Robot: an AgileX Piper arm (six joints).
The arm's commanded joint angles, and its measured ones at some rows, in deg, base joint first. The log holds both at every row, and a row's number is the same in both.
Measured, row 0:
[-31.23 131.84 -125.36 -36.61 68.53 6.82]
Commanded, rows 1 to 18:
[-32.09 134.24 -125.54 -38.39 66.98 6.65]
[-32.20 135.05 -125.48 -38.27 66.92 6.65]
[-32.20 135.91 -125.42 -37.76 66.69 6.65]
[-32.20 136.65 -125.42 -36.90 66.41 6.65]
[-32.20 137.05 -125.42 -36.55 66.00 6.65]
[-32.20 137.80 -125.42 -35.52 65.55 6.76]
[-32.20 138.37 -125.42 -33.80 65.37 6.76]
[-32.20 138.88 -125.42 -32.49 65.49 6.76]
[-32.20 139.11 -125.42 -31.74 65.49 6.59]
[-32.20 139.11 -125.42 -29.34 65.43 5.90]
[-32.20 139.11 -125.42 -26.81 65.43 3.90]
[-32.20 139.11 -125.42 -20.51 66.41 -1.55]
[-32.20 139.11 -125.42 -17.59 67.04 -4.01]
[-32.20 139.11 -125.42 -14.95 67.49 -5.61]
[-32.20 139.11 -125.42 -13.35 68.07 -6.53]
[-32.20 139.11 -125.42 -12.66 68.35 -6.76]
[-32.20 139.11 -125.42 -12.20 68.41 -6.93]
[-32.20 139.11 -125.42 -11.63 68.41 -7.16]
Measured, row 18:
[-31.91 139.23 -125.36 -12.55 67.78 -6.25]
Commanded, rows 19 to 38:
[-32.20 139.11 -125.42 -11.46 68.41 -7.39]
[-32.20 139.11 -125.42 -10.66 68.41 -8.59]
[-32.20 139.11 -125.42 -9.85 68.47 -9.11]
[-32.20 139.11 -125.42 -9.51 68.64 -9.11]
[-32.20 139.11 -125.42 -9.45 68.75 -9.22]
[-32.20 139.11 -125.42 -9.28 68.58 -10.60]
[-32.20 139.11 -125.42 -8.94 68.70 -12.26]
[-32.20 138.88 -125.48 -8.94 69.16 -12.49]
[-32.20 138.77 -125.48 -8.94 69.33 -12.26]
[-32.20 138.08 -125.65 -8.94 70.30 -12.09]
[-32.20 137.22 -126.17 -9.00 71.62 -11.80]
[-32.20 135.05 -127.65 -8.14 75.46 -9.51]
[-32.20 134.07 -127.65 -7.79 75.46 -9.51]
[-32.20 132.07 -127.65 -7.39 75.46 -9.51]
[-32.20 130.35 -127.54 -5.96 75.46 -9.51]
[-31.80 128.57 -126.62 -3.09 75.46 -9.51]
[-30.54 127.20 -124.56 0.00 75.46 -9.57]
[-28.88 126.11 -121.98 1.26 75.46 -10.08]
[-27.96 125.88 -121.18 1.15 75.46 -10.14]
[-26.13 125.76 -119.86 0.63 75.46 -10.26]
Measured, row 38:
[-28.42 126.11 -122.27 0.00 69.61 -9.74]
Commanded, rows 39 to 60:
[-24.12 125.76 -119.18 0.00 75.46 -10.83]
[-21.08 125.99 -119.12 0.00 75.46 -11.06]
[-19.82 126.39 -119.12 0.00 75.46 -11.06]
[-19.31 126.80 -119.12 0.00 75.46 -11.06]
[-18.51 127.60 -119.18 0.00 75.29 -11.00]
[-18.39 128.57 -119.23 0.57 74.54 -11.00]
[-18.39 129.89 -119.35 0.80 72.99 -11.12]
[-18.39 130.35 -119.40 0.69 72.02 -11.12]
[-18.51 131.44 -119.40 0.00 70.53 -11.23]
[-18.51 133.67 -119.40 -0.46 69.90 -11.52]
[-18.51 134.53 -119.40 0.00 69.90 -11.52]
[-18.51 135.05 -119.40 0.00 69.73 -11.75]
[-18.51 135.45 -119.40 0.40 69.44 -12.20]
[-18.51 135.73 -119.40 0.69 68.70 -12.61]
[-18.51 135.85 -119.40 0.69 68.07 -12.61]
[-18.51 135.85 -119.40 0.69 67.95 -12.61]
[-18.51 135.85 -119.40 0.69 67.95 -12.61]
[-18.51 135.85 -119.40 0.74 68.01 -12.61]
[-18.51 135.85 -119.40 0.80 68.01 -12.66]
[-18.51 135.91 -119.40 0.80 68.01 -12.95]
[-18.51 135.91 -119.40 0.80 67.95 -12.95]
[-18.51 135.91 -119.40 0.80 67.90 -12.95]
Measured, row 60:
[-18.33 135.73 -119.40 0.63 68.35 -12.49]
